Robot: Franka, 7 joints.
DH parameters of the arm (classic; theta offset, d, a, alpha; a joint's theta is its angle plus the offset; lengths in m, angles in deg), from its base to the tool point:
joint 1: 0 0.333 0 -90
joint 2: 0 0 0 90
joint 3: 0 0.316 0.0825 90
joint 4: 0 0 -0.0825 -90
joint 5: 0 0.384 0 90
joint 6: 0 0 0.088 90
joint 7: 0 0.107 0 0
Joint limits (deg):
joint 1: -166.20..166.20
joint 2: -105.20..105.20
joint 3: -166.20..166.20
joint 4: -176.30..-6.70
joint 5: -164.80..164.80
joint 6: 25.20..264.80
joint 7: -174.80..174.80
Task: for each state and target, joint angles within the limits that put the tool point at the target. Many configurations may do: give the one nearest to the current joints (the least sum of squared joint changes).
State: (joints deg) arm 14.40 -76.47 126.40 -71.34 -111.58 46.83 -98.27
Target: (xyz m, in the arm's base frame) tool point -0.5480 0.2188 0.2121
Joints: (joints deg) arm 21.18 -79.93 132.62 -93.10 -100.62 31.95 -98.27
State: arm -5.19 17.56 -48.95 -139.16 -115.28 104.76 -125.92
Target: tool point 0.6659 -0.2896 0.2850
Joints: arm 5.04 45.34 -30.46 -91.73 -124.04 112.22 -125.92
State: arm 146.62 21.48 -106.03 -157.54 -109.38 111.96 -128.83
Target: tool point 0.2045 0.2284 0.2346
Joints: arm 166.20 26.61 -90.85 -169.92 -105.18 103.42 -128.83
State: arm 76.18 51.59 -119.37 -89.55 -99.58 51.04 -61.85
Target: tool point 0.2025 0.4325 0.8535
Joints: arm 95.96 69.35 -125.94 -69.23 -106.29 51.48 -61.85
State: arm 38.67 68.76 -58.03 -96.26 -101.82 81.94 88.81
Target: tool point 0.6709 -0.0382 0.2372
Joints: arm 45.38 70.37 -52.69 -94.70 -102.36 82.12 88.81
